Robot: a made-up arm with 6 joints.
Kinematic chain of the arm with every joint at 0, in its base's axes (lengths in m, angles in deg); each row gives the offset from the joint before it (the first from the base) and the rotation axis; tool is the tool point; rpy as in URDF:
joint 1: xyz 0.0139 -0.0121 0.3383 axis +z
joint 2: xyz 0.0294 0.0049 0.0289 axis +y
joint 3: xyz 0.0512 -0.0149 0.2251 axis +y
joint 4: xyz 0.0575 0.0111 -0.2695 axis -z
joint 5: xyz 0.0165 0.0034 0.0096 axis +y
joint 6: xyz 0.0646 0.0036 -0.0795 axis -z
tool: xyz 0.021 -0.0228 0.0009 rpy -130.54 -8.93 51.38
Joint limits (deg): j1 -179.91..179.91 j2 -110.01..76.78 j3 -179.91..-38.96 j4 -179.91..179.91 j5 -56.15..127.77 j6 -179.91..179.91
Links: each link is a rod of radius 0.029 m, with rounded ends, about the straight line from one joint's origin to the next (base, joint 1, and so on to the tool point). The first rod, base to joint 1, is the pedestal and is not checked.
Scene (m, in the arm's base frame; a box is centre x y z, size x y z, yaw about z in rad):
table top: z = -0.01
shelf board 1: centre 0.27 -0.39 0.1 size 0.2 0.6 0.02 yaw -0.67
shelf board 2: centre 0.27 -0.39 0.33 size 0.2 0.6 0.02 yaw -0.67
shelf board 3: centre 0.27 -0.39 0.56 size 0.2 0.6 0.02 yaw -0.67
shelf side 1: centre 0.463 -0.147 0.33 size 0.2 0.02 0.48 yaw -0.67
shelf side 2: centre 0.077 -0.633 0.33 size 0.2 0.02 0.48 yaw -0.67
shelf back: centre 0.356 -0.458 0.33 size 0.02 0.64 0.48 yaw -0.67
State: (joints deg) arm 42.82 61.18 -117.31 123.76 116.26 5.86
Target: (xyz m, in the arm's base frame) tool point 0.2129 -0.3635 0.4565
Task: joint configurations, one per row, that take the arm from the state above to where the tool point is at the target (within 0.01 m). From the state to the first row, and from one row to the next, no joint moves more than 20 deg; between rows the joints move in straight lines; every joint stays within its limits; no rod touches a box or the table.
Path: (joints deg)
1: 28.36 41.30 -118.54 120.79 104.71 14.96
2: 13.90 21.43 -119.77 117.82 93.16 24.05
3: -0.57 1.55 -120.99 114.86 81.61 33.15
4: -15.03 -18.33 -122.22 111.89 70.06 42.24
5: -29.49 -38.21 -123.45 108.92 58.51 51.34
6: -43.95 -58.08 -124.68 105.95 46.97 60.43
7: -53.53 -49.27 -107.70 100.89 63.13 54.96
8: -63.10 -40.46 -90.73 95.82 79.29 49.49
9: -72.68 -31.65 -73.75 90.76 95.45 44.02
10: -82.25 -22.84 -56.77 85.69 111.61 38.54
11: -91.83 -14.03 -39.80 80.63 127.77 33.07
12: -82.93 1.13 -55.90 89.43 127.77 28.53
13: -74.03 16.28 -72.00 98.23 127.77 23.98

